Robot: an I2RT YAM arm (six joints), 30 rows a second.
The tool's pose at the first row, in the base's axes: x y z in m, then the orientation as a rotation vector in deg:
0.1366, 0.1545, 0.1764, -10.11, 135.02, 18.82
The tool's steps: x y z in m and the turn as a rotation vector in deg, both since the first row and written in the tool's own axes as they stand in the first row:
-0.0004, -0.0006, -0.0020, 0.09, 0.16, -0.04
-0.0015, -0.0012, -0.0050, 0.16, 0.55, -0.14
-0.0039, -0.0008, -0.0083, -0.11, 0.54, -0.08
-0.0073, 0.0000, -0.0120, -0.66, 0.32, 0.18
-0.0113, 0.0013, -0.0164, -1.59, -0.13, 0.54
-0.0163, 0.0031, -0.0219, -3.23, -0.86, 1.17
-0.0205, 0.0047, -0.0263, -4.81, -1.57, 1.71
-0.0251, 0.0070, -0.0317, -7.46, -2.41, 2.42
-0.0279, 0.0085, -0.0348, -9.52, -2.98, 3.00
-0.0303, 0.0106, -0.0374, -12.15, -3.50, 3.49
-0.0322, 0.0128, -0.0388, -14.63, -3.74, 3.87
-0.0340, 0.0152, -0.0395, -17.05, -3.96, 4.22
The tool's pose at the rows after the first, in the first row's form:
0.1357, 0.1534, 0.1780, -10.15, 135.18, 18.69
0.1346, 0.1520, 0.1807, -10.31, 135.56, 18.55
0.1341, 0.1515, 0.1847, -10.37, 135.53, 18.90
0.1339, 0.1513, 0.1898, -10.28, 135.28, 19.68
0.1336, 0.1514, 0.1959, -10.21, 134.77, 20.96
0.1332, 0.1517, 0.2035, -10.10, 133.90, 23.21
0.1329, 0.1521, 0.2098, -10.07, 133.03, 25.32
0.1322, 0.1529, 0.2172, -10.31, 131.82, 28.76
0.1318, 0.1536, 0.2215, -10.49, 130.93, 31.43
0.1313, 0.1549, 0.2254, -11.03, 129.91, 34.70
0.1313, 0.1567, 0.2281, -11.69, 129.13, 37.75
0.1316, 0.1589, 0.2303, -12.35, 128.33, 40.70

